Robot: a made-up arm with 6 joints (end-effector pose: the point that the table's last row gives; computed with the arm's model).
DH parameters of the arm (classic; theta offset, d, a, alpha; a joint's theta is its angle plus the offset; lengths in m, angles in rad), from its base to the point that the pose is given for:
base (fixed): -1.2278 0 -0.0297 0
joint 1: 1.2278 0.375 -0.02 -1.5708
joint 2: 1.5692 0 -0.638 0
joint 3: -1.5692 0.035 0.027 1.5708
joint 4: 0 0.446 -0.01 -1.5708
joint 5: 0 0.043 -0.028 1.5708
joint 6: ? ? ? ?
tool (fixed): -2.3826 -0.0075 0 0
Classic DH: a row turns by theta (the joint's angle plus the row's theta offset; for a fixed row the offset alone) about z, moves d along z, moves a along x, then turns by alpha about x.
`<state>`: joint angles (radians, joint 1 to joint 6).
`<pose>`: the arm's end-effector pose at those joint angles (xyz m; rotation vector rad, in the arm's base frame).
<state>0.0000 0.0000 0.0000 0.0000 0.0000 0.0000</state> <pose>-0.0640 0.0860 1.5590 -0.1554 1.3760 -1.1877</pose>
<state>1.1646 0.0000 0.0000 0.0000 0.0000 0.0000</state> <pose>-0.0846 0.0013 1.5590 -0.8260 0.9912 -0.2008</pose>
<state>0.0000 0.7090 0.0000 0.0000 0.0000 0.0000</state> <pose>0.7151 0.0860 1.2958 -0.6215 1.9832 -1.1805</pose>
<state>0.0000 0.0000 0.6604 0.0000 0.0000 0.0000</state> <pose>0.2779 0.0860 1.4644 -0.5874 1.9425 -1.1848</pose>
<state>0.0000 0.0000 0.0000 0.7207 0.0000 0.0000</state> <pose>-0.0642 0.0407 1.5590 -0.5964 1.1660 -0.5803</pose>
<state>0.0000 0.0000 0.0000 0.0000 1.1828 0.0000</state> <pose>0.0597 0.0860 1.5431 -0.9715 2.3693 -1.1043</pose>
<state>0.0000 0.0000 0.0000 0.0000 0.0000 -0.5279</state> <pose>-0.0710 0.0998 1.5590 0.2233 1.4629 -1.6190</pose>
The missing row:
joint 6: 0.9839 0.1021 -0.0288 1.2877
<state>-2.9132 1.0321 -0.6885 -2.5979 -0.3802 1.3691</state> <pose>-0.7666 -0.1998 1.1769 -1.0237 -0.1386 0.3326</pose>
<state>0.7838 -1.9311 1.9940 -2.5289 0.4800 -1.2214</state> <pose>-0.3695 -0.3368 0.7034 -1.1493 -0.6140 1.4078</pose>
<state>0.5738 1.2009 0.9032 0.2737 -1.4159 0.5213</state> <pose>0.8071 0.5778 0.4658 -1.0175 1.7171 -0.0847</pose>
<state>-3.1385 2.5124 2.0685 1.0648 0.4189 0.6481</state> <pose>0.1820 -0.0133 -0.1976 0.5133 -1.2415 1.9202</pose>
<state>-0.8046 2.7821 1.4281 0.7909 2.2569 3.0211</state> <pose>-0.0215 0.2231 -0.3783 -1.1614 1.3337 0.6133</pose>
